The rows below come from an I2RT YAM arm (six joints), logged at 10 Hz.
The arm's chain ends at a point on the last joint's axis. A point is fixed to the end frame.
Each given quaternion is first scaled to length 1.
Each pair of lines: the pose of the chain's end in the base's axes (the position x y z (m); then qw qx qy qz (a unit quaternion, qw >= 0)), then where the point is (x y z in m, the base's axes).
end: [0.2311, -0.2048, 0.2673, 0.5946, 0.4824, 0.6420, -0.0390]
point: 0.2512 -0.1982 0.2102
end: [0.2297, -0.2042, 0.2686, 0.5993, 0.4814, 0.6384, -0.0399]
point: 0.2503 -0.1980 0.2117
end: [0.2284, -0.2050, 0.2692, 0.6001, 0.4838, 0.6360, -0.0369]
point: 0.2495 -0.1986 0.2124
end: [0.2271, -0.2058, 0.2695, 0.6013, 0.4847, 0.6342, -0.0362]
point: 0.2484 -0.1994 0.2128
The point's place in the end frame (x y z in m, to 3 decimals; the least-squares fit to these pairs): 0.053 -0.013 0.027
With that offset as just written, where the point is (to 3 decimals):
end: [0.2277, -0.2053, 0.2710, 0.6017, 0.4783, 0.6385, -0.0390]
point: 0.249 -0.199 0.214
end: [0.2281, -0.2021, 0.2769, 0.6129, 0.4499, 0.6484, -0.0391]
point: 0.249 -0.198 0.220
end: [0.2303, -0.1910, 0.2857, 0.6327, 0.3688, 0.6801, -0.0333]
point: 0.250 -0.190 0.228
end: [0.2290, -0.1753, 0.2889, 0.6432, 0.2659, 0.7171, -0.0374]
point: 0.246 -0.179 0.231
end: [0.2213, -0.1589, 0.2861, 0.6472, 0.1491, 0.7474, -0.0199]
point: 0.238 -0.167 0.228
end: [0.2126, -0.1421, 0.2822, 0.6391, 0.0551, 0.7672, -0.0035]
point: 0.229 -0.153 0.224
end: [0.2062, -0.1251, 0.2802, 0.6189, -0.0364, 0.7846, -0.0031]
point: 0.221 -0.140 0.223
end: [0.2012, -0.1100, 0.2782, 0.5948, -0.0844, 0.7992, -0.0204]
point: 0.214 -0.129 0.222
